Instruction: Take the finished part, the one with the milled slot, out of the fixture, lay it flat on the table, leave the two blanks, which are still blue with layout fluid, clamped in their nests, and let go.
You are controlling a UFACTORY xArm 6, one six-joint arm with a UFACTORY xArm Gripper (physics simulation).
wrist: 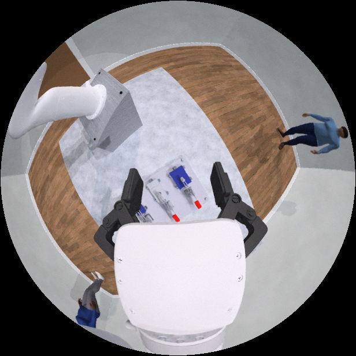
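Note:
I can see a fixture plate (183,205) here, and my gripper (175,172) as well.

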